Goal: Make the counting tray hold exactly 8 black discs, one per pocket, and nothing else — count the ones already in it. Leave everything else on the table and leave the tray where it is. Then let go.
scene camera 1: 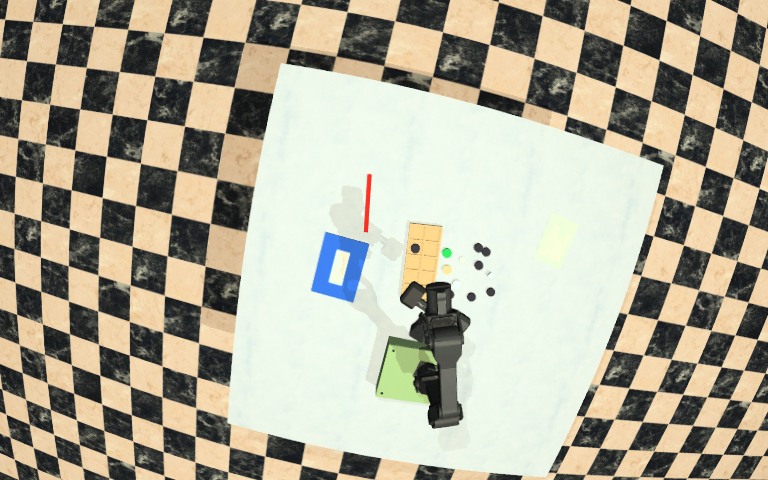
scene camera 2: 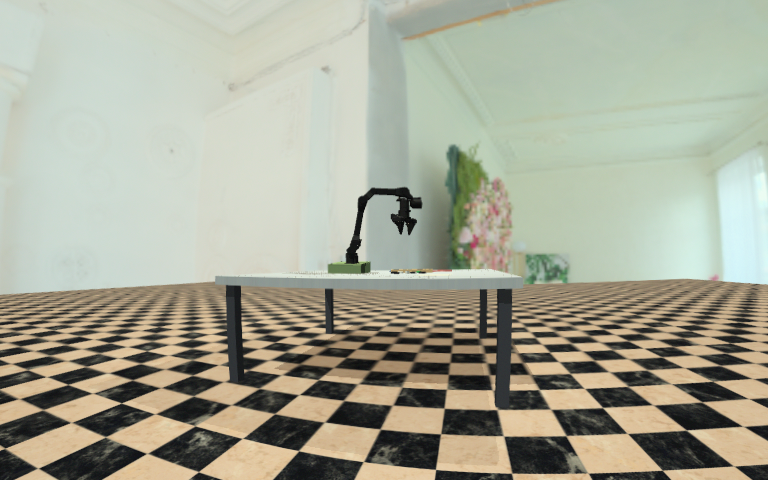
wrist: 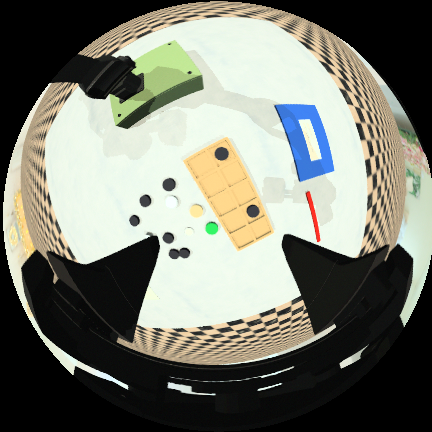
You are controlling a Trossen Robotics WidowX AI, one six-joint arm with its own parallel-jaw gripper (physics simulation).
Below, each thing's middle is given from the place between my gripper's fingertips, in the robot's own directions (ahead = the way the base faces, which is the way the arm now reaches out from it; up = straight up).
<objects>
Right now my hand is 210 mm above the tan counting tray (scene camera 1: 421, 267), 30 mm to the right of it and 30 mm short of it.
</objects>
